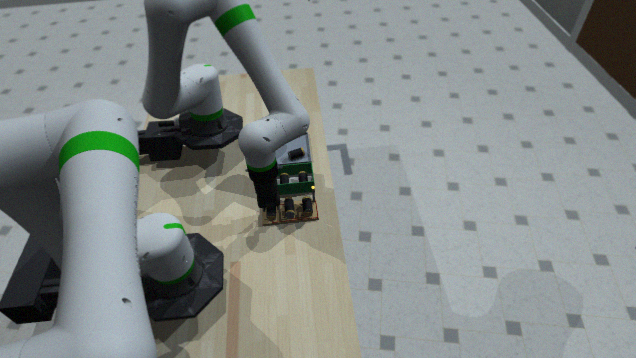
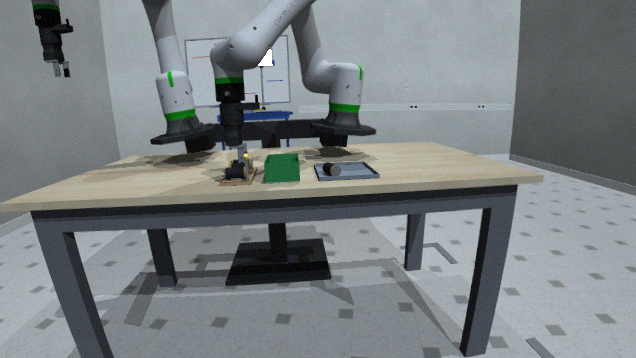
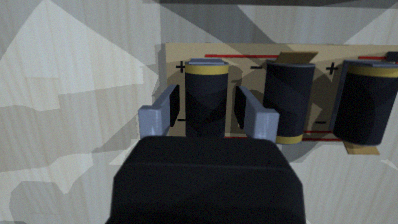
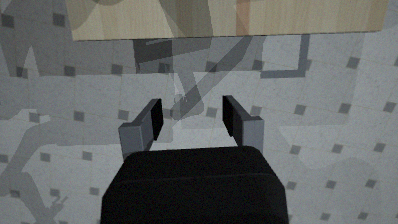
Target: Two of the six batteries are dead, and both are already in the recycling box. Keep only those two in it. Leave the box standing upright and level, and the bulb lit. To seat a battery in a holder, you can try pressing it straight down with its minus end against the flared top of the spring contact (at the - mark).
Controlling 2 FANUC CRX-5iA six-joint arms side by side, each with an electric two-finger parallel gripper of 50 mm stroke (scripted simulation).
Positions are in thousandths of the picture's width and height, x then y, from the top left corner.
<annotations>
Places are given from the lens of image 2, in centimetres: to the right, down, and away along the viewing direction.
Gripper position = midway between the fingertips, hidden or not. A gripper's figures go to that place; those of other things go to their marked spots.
my left gripper (image 2: 383, 457): -25, -5, 98
my right gripper (image 2: 98, 214): -106, -42, 107
green recycling box (image 2: 452, 476): -9, -2, 84
grey tray (image 2: 550, 476): 10, -3, 96
The marked spots on the green recycling box and the grey tray are 23 cm apart.
</annotations>
